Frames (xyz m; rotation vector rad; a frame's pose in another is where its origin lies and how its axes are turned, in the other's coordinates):
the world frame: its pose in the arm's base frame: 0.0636 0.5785 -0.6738 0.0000 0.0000 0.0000
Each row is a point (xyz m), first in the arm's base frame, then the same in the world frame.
Working: the arm's base frame: its pose in the world frame: -0.0636 -0.5785 0.6738 0.0000 0.0000 0.0000

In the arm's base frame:
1: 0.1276 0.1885 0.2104
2: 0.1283 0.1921 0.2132
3: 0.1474 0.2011 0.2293
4: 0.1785 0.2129 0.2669
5: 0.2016 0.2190 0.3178
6: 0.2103 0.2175 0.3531
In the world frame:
1: 0.0640 -0.3900 0.8842
2: 0.0647 -0.3864 0.8870
3: 0.0838 -0.3774 0.9031
4: 0.1149 -0.3656 0.9407
5: 0.1380 -0.3595 0.9916
6: 0.1467 -0.3610 1.0269

